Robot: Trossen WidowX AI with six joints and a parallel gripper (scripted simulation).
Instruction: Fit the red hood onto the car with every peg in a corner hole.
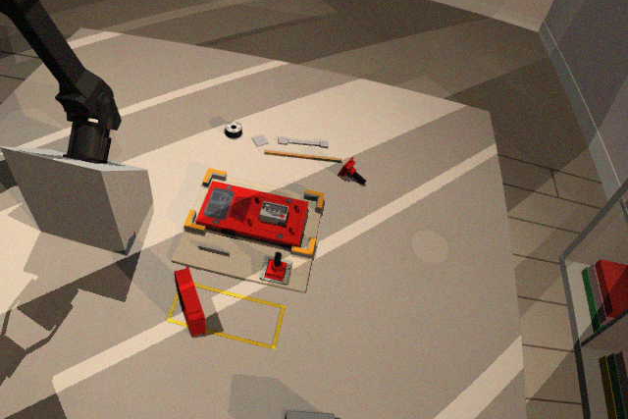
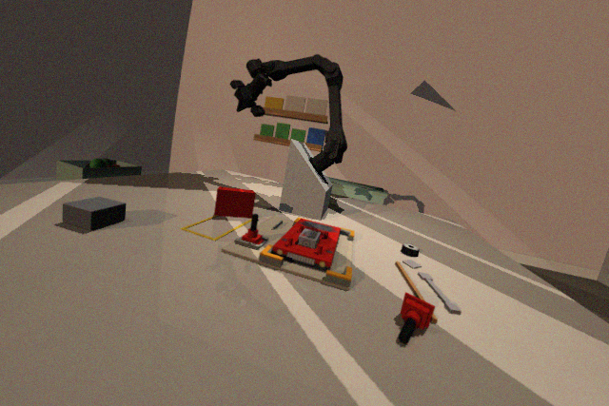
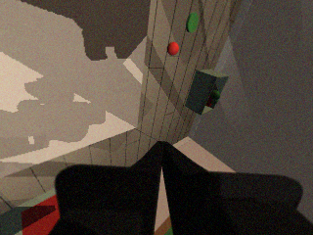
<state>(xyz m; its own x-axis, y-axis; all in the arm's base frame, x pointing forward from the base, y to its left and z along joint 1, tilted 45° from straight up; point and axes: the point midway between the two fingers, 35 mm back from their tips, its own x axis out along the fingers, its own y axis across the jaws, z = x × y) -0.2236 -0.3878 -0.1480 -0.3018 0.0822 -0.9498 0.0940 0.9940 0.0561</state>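
My gripper tip is now 440 mm short of the red hood, 290 mm above it and 220 mm to the right of it. The rest, counted from my gripper tip: black wheel: 680 mm to the left, 440 mm ahead, 310 mm below; wooden stick: 630 mm to the left, 610 mm ahead, 320 mm below; grey engine block: 560 mm ahead, 440 mm to the left, 300 mm below.
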